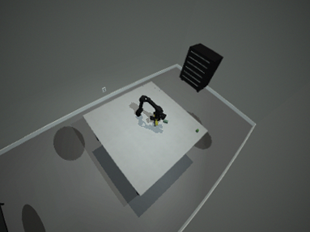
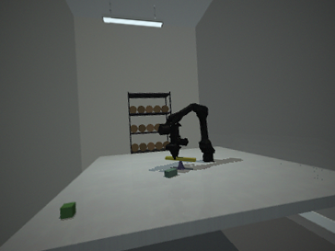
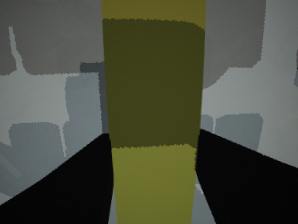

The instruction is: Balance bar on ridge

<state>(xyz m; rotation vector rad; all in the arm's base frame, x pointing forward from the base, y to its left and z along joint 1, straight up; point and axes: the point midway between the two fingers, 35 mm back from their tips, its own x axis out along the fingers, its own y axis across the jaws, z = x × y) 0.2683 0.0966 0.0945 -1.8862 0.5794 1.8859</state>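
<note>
Now: the yellow bar 2 cm to the left of my gripper tip and 2 cm behind it. Round my gripper tip: small green cube (47 cm ahead, 40 cm to the left, 4 cm below); teal block (13 cm to the left, 7 cm ahead, 4 cm below).
</note>
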